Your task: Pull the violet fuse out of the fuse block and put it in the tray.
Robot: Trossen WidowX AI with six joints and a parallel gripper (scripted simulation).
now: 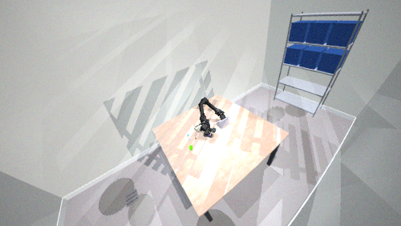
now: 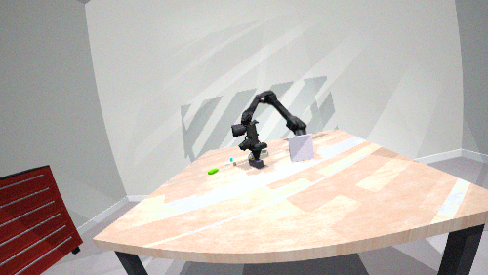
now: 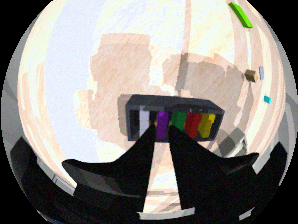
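Now: the violet fuse 2 cm below my gripper tip.
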